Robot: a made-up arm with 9 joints. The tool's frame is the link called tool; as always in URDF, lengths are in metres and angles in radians.
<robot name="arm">
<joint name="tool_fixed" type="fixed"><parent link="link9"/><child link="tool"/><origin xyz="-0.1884 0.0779 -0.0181" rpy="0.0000 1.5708 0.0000"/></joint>
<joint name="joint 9" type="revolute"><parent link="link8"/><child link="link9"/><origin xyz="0.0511 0.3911 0.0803" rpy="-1.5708 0.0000 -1.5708"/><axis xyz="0 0 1"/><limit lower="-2.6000" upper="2.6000"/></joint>
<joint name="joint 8" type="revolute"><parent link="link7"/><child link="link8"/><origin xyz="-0.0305 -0.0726 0.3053"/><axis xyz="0 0 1"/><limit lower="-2.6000" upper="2.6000"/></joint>
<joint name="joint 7" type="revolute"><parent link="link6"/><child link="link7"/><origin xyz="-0.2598 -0.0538 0.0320" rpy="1.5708 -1.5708 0.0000"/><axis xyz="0 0 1"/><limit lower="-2.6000" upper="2.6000"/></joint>
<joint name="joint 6" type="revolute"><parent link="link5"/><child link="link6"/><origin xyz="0.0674 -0.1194 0.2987" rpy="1.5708 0.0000 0.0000"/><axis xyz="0 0 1"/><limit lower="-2.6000" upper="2.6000"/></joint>
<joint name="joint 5" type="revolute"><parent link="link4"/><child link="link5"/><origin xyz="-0.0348 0.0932 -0.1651" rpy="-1.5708 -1.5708 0.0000"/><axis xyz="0 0 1"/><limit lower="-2.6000" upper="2.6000"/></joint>
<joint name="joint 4" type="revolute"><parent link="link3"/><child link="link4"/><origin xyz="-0.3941 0.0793 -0.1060" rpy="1.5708 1.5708 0.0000"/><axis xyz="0 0 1"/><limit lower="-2.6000" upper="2.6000"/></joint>
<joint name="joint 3" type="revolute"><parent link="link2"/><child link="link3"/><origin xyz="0.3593 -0.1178 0.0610" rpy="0.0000 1.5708 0.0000"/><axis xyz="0 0 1"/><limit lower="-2.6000" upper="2.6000"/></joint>
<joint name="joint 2" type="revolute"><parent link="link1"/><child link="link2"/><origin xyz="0.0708 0.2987 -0.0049" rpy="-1.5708 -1.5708 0.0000"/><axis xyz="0 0 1"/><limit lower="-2.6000" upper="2.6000"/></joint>
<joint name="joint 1" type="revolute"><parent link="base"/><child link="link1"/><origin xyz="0.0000 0.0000 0.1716" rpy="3.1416 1.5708 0.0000"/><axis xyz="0 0 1"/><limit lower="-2.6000" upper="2.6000"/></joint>
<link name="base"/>
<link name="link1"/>
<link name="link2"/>
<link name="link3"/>
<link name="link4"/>
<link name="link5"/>
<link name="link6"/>
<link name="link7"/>
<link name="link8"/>
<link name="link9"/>
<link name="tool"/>
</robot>
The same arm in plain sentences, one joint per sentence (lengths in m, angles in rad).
The arm has nine revolute joints in a row. What follows holds with every joint at zero, and every direction is one of the base frame's.
Joint 1 sits 0.1716 m along +z from the base frame's origin and rotates about -x, from -2.6 to 2.6 rad.
Joint 2 sits 0.0049 m along +x and 0.2987 m along -y and 0.0708 m along -z from joint 1 and rotates about -y, from -2.6 to 2.6 rad.
Joint 3 sits 0.3593 m along -x and 0.061 m along -y and 0.1178 m along +z from joint 2 and rotates about -x, from -2.6 to 2.6 rad.
Joint 4 sits 0.106 m along +x and 0.3941 m along -y and 0.0793 m along -z from joint 3 and rotates about +z, from -2.6 to 2.6 rad.
Joint 5 sits 0.0348 m along -x and 0.0932 m along +y and 0.1651 m along -z from joint 4 and rotates about +y, from -2.6 to 2.6 rad.
Joint 6 sits 0.1194 m along -x and 0.2987 m along +y and 0.0674 m along +z from joint 5 and rotates about -x, from -2.6 to 2.6 rad.
Joint 7 sits 0.032 m along -x and 0.0538 m along -y and 0.2598 m along -z from joint 6 and rotates about -y, from -2.6 to 2.6 rad.
Joint 8 sits 0.0305 m along +x and 0.3053 m along -y and 0.0726 m along +z from joint 7 and rotates about -y, from -2.6 to 2.6 rad.
Joint 9 sits 0.0511 m along -x and 0.0803 m along -y and 0.3911 m along -z from joint 8 and rotates about -x, from -2.6 to 2.6 rad.
The tool frame, which is the frame that the pose is given for, sits 0.0181 m along +x and 0.0779 m along +y and 0.1884 m along -z from joint 9; its axes are the base frame's turned by roll 0, pitch 0 and yaw 0 rad (as in URDF: about the fixed x, then y, then z).

